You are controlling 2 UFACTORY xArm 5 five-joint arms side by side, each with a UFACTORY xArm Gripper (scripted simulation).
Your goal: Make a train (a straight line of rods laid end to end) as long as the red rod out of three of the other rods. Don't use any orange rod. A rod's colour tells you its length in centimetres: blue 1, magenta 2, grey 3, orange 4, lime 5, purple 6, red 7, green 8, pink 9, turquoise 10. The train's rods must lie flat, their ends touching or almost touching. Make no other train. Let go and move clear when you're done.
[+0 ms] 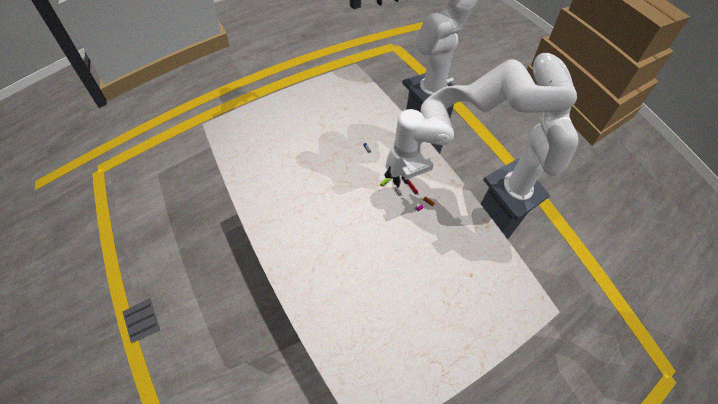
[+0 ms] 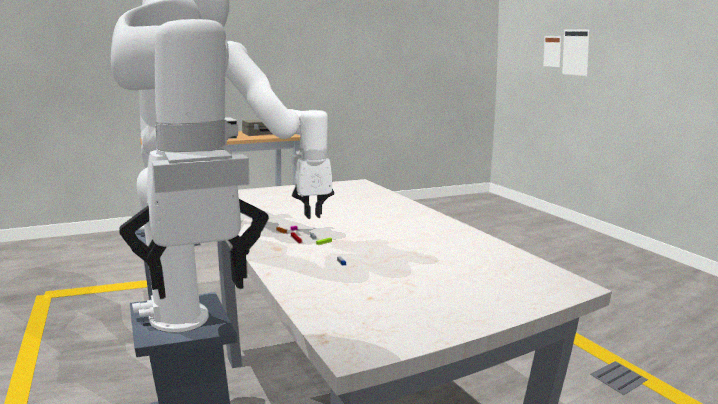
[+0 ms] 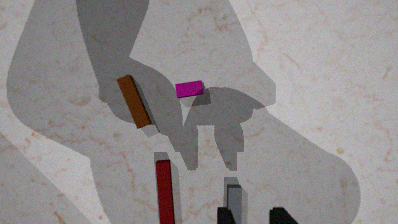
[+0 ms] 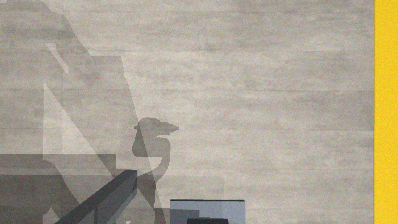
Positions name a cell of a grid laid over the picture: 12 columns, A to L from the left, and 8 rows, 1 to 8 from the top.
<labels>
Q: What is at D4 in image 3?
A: An orange rod.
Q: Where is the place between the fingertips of my right gripper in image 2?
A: D6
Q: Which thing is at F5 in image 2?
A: My left gripper.
</labels>
